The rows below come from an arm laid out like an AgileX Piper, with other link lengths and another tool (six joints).
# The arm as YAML. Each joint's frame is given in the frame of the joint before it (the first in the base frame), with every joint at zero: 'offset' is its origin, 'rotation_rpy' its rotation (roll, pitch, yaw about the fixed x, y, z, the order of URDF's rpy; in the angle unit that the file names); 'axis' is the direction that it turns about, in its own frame. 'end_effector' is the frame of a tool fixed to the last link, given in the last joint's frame.
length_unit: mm
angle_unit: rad
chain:
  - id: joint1
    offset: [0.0, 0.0, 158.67]
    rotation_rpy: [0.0, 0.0, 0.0]
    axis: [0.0, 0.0, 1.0]
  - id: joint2
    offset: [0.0, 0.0, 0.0]
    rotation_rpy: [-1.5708, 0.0, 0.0]
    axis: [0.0, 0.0, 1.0]
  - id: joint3
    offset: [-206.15, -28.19, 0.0]
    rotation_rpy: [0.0, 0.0, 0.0]
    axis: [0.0, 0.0, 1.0]
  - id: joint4
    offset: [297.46, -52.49, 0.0]
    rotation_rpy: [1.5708, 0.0, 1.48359]
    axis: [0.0, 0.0, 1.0]
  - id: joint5
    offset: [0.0, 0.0, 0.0]
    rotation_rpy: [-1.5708, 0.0, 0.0]
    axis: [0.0, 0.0, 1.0]
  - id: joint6
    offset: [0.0, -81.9, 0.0]
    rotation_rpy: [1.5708, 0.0, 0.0]
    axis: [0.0, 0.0, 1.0]
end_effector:
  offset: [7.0, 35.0, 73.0]
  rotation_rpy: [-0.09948, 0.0, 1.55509]
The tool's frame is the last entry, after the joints.
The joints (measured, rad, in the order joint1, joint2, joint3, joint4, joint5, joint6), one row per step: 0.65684 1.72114 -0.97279 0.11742 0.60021 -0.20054; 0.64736 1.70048 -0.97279 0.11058 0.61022 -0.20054; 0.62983 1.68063 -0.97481 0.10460 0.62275 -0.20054; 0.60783 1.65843 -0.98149 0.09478 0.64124 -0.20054; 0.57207 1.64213 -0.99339 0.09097 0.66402 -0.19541; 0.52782 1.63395 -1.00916 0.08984 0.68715 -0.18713; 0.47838 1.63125 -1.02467 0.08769 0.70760 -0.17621; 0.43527 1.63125 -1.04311 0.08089 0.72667 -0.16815; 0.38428 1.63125 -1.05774 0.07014 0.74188 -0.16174; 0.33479 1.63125 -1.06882 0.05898 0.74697 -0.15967; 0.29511 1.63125 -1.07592 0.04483 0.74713 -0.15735; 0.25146 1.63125 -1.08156 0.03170 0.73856 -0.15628
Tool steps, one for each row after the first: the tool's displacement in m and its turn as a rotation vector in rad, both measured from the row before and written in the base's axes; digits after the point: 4 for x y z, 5 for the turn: 0.0031 -0.0024 0.0066 0.00273 -0.01140 -0.00443; 0.0050 -0.0044 0.0069 0.00237 -0.00997 -0.01292; 0.0066 -0.0057 0.0088 0.00035 -0.01262 -0.01491; 0.0096 -0.0089 0.0084 0.00265 -0.00452 -0.03673; 0.0113 -0.0112 0.0070 0.00274 0.00116 -0.04965; 0.0118 -0.0135 0.0051 0.00108 0.00377 -0.05704; 0.0107 -0.0125 0.0049 -0.00262 -0.00017 -0.04596; 0.0111 -0.0162 0.0037 -0.00655 -0.00190 -0.05091; 0.0105 -0.0164 0.0030 -0.00638 -0.00871 -0.04598; 0.0080 -0.0142 0.0018 -0.00910 -0.01018 -0.03542; 0.0088 -0.0157 0.0018 -0.00725 -0.01676 -0.03905
